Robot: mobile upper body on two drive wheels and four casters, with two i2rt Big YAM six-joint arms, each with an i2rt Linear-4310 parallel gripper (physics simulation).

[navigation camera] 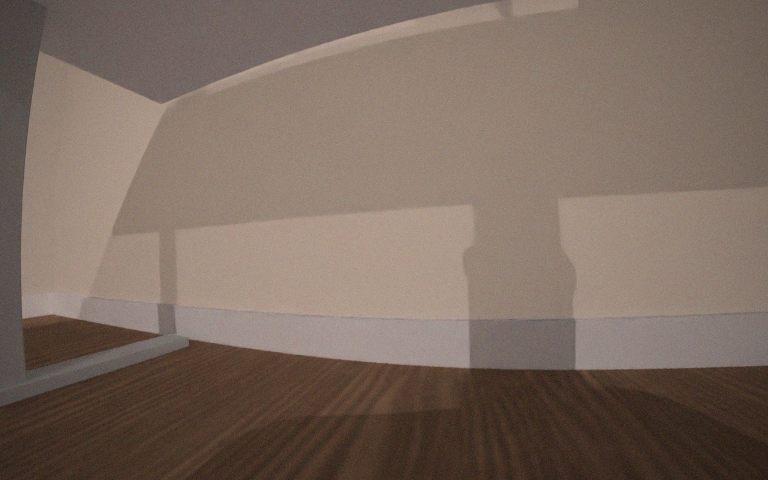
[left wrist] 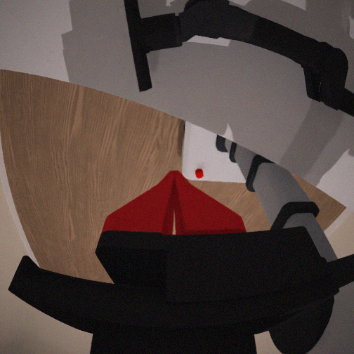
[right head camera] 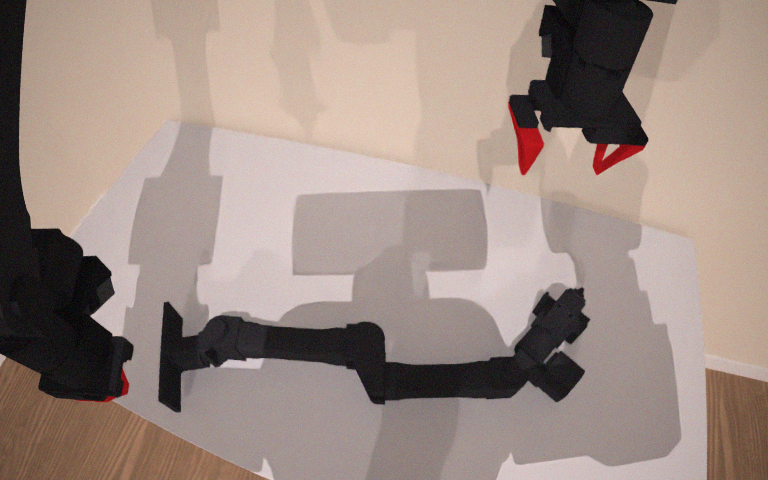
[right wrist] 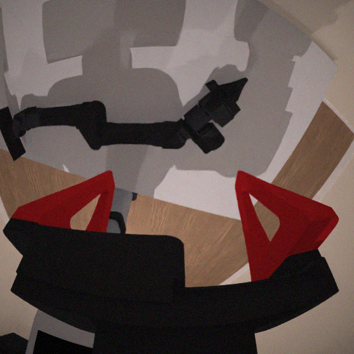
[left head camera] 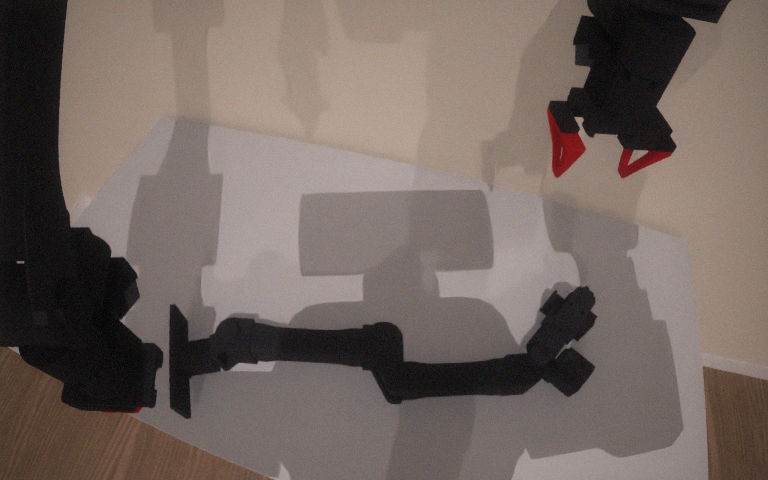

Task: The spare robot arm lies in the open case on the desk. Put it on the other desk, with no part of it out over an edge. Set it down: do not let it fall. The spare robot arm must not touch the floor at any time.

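Frame: origin at the left arm's base, x down, y right, z back, level; centimetres.
Seen in the pictures: left gripper, fingertip midpoint: point(right head camera: 126, 389) point(left head camera: 149, 397); right gripper, fingertip midpoint: point(right head camera: 559, 170) point(left head camera: 588, 174).
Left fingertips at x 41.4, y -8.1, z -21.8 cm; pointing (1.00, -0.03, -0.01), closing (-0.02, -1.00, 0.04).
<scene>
A point is followed by its place in that frame.
The black spare robot arm point(left head camera: 317, 343) point(right head camera: 311, 342) point(left wrist: 280, 37) point(right wrist: 135, 134) lies stretched out on a white desk top point(left head camera: 254, 164) {x 69.0, y -7.9, z -87.0 cm} point(right head camera: 254, 164) {x 69.0, y -7.8, z -87.5 cm} point(left wrist: 30, 40) point(right wrist: 200, 190). Its flat base plate is at the picture's left, close to the near edge but inside it; its jointed wrist end is at the right. No open case shows. My left gripper point(left head camera: 121, 410) point(right head camera: 125, 384) {x 41.4, y -8.1, z -21.8 cm} point(left wrist: 174, 177) is shut and empty, beside the base plate near the desk's edge, apart from it. My right gripper point(left head camera: 590, 169) {x 26.7, y 45.3, z -42.1 cm} point(right head camera: 560, 169) {x 26.7, y 45.3, z -42.1 cm} point(right wrist: 174, 177) is open and empty, high beyond the wrist end.
Wooden floor point(left head camera: 736, 418) {x 141.0, y 167.5, z -18.1 cm} point(left wrist: 90, 150) point(right wrist: 210, 240) shows past the desk's edges. Beige wall point(left head camera: 339, 73) {x 47.8, y 14.5, z -94.1 cm} point(navigation camera: 339, 266) {x 121.5, y 14.9, z -94.0 cm} rises behind. In the left wrist view my white base point(left wrist: 215, 167) is below the edge. In the navigation view a grey desk leg point(navigation camera: 11, 169) {x 103.1, y -37.8, z -71.5 cm} and foot bar point(navigation camera: 113, 362) {x 139.3, y -31.4, z -85.0 cm} stand left.
</scene>
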